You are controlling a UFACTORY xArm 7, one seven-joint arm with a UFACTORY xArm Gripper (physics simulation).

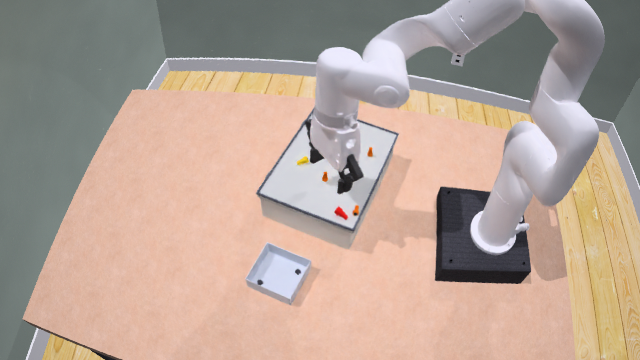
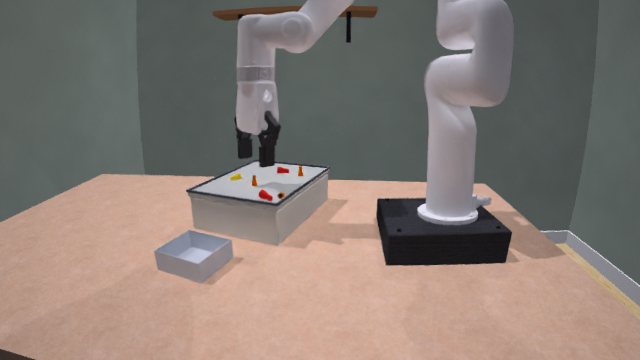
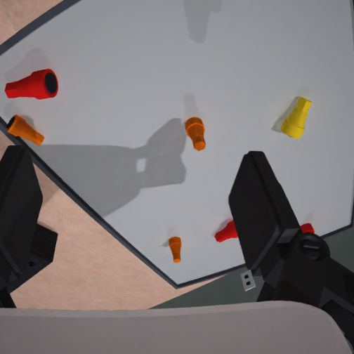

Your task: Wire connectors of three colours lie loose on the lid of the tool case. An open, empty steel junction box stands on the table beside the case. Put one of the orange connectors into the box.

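Where they show: gripper, fingertip midpoint: (image 1: 330, 175) (image 2: 255, 161); arm's base, link origin: (image 1: 493, 232) (image 2: 447, 214).
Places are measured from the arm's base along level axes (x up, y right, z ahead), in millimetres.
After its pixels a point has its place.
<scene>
My gripper (image 1: 329, 172) {y 108, x 90, z 378 mm} (image 2: 256, 156) {y 108, x 90, z 378 mm} (image 3: 137, 173) is open and empty above the lid (image 1: 295, 187) {y 126, x 30, z 448 mm} (image 2: 225, 187) {y 136, x 30, z 448 mm} (image 3: 125, 75). An upright orange connector (image 1: 325, 176) {y 143, x 44, z 385 mm} (image 2: 254, 180) {y 142, x 42, z 384 mm} (image 3: 196, 133) stands near the lid's middle, below the fingers. A second orange connector (image 1: 370, 151) {y 211, x 44, z 280 mm} (image 2: 300, 171) {y 210, x 41, z 280 mm} (image 3: 175, 249) stands toward the back right. A third orange connector (image 1: 356, 210) {y 55, x 41, z 327 mm} (image 2: 281, 195) {y 50, x 37, z 327 mm} (image 3: 27, 131) lies on its side at the lid's front right edge. The junction box (image 1: 278, 274) {y -39, x -55, z 490 mm} (image 2: 179, 264) {y -95, x -31, z 504 mm} stands in front of the case; no connector shows inside.
A red connector (image 1: 341, 213) {y 50, x 41, z 358 mm} (image 2: 265, 195) {y 48, x 39, z 358 mm} (image 3: 31, 85) lies beside the third orange one. Another red connector (image 2: 283, 170) {y 238, x 37, z 319 mm} (image 3: 227, 231) lies toward the back; a red piece (image 3: 307, 228) shows behind a finger. A yellow connector (image 1: 302, 160) {y 191, x 40, z 432 mm} (image 2: 236, 177) {y 189, x 36, z 429 mm} (image 3: 297, 118) lies at the left.
</scene>
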